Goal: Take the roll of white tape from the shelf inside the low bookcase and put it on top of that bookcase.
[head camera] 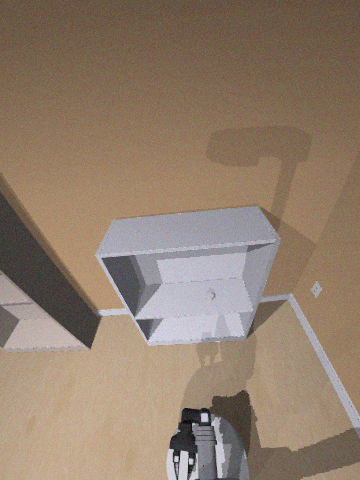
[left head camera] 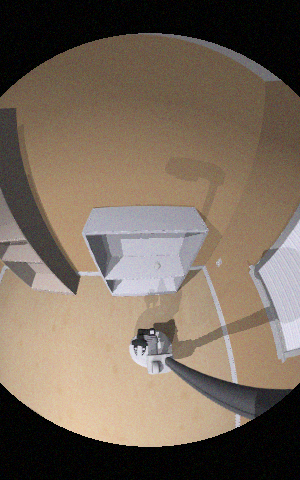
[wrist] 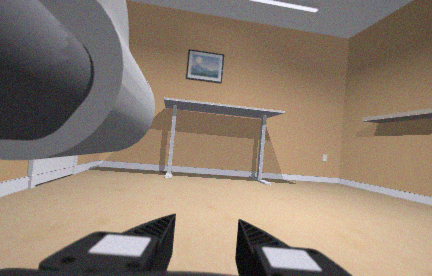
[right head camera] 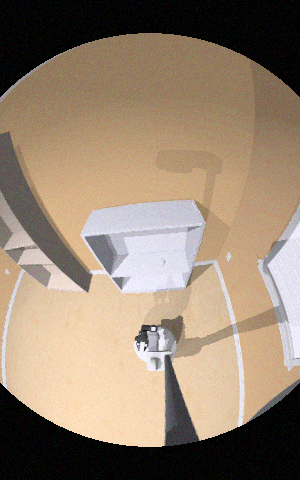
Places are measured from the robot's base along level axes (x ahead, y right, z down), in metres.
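Pixels of known places: gripper, fingertip midpoint: (left head camera: 138,355) (wrist: 205,236) (right head camera: 140,351).
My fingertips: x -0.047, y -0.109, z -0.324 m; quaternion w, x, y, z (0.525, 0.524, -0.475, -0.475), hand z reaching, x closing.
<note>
Behind a point stands the place of what it marks.
The low bookcase (head camera: 192,232) {x 0.752, y 0.001, z -1.032 m} (left head camera: 145,220) {x 0.747, y -0.037, z -1.032 m} (right head camera: 145,215) {x 0.768, y 0.005, z -1.032 m} is light grey and stands against the wall, its open front toward me. The roll of white tape (head camera: 212,295) {x 0.771, y 0.104, z -0.480 m} (left head camera: 157,265) {x 0.770, y 0.095, z -0.481 m} (right head camera: 162,262) {x 0.761, y 0.102, z -0.480 m} is small and pale and lies on the middle shelf, right of centre. My gripper (wrist: 205,236) {x -0.047, y -0.109, z -0.324 m} is folded back over the base in the head views, away from the bookcase. In the wrist view its two fingers stand apart with nothing between them. The tape does not show in the wrist view.
A tall dark-sided shelf unit (head camera: 50,270) {x 0.829, y -0.950, z -0.749 m} (left head camera: 37,210) {x 0.872, y -0.952, z -1.091 m} (right head camera: 45,215) stands left of the low bookcase. A white slatted piece (left head camera: 285,285) {x 0.159, y 0.900, z -0.999 m} (right head camera: 290,285) {x 0.170, y 0.900, z -0.946 m} is at the far right. A table (wrist: 220,107) {x -3.151, y -0.503, z -0.897 m} stands by the wall in the wrist view, with a wall shelf (wrist: 400,116) {x -2.558, y -2.485, z -0.917 m} at the right.
</note>
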